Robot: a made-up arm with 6 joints.
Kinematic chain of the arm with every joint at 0, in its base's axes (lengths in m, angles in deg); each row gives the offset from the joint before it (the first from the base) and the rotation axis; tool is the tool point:
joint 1: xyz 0 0 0.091 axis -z
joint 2: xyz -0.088 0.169 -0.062 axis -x
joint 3: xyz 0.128 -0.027 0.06 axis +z
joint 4: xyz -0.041 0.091 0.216 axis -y
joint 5: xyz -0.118 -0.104 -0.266 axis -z
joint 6: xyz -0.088 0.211 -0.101 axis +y
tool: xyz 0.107 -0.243 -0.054
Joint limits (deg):
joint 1: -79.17..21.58
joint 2: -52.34..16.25
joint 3: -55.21..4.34
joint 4: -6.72..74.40
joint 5: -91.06..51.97
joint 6: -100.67..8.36
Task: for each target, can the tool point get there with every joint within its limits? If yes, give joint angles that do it. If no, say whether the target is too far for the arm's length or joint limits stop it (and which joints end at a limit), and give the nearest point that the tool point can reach.
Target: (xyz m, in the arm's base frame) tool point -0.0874 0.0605 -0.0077
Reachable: yes | joints -54.92 -9.63 -3.88 30.92 2.30 -89.49
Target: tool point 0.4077 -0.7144 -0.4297
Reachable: no: joint limits stop it (at a limit: joint 1, joint 4, joint 6) | nearest point 0.2063 -0.1835 -0.1480 | short by 0.634 m
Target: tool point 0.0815 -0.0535 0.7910
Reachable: no: joint limits stop it (at a limit: joint 1, joint 2, joint 3, joint 4, joint 5, joint 6) | nearest point 0.0810 -0.0312 0.2097 | short by 0.582 m
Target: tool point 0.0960 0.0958 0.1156
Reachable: yes | joints -45.57 9.95 -44.69 65.06 -10.59 -66.11
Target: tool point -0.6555 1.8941 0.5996
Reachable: no: too far | nearest point -0.1103 0.4232 0.1024 | short by 1.646 m
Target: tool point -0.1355 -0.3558 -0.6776
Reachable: no: joint limits stop it (at a limit: joint 1, joint 3, joint 4, joint 6) | nearest point -0.1769 -0.1516 -0.1346 | short by 0.582 m
